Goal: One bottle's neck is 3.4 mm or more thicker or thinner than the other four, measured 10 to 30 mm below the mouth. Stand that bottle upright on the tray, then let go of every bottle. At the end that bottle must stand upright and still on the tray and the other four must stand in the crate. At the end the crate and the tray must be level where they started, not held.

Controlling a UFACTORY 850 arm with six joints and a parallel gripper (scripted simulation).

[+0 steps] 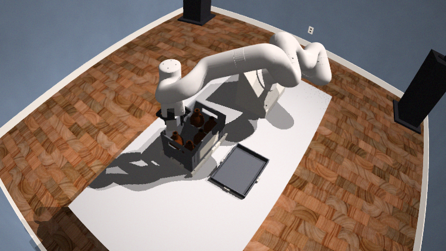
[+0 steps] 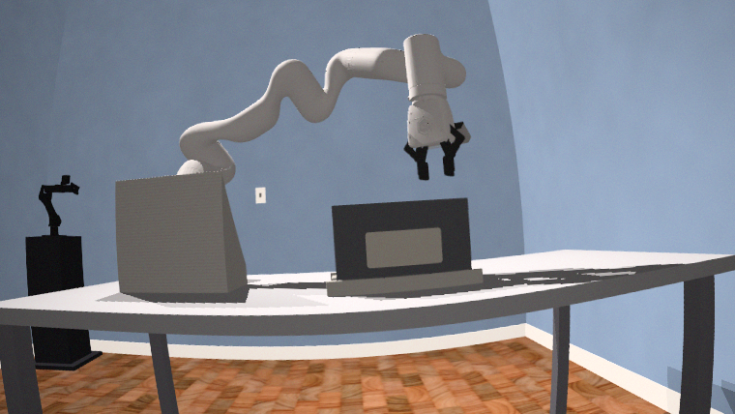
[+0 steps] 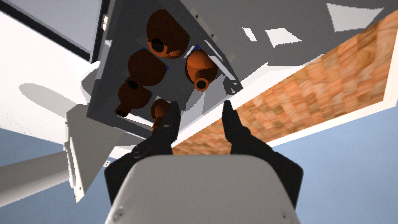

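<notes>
Now: the bottle 160 mm below my hand, 80 mm to the left of it and 10 mm ahead of it. From my hand the other things lie so: dark grey crate (160 mm below, 80 mm behind, 50 mm to the left); then dark tray (320 mm to the left, 230 mm below, 60 mm behind).
</notes>
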